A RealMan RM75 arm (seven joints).
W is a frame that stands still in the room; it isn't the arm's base.
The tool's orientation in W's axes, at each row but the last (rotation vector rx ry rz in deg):
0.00 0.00 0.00
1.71 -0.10 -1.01
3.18 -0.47 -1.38
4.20 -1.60 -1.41
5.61 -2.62 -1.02
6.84 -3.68 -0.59
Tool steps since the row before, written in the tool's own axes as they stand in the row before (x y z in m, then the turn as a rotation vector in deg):
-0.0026 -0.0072 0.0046 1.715 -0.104 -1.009
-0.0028 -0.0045 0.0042 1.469 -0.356 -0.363
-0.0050 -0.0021 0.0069 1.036 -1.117 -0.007
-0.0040 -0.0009 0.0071 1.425 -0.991 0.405
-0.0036 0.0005 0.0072 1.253 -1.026 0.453
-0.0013 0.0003 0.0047 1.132 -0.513 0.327
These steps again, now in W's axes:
-0.0026 -0.0072 0.0046 1.715 -0.104 -1.009
-0.0029 -0.0046 0.0041 1.463 -0.371 -0.371
-0.0051 -0.0024 0.0067 1.009 -1.140 -0.061
-0.0042 -0.0013 0.0069 1.389 -1.054 0.369
-0.0039 -0.0001 0.0070 1.214 -1.090 0.406
-0.0016 -0.0002 0.0046 1.105 -0.564 0.335

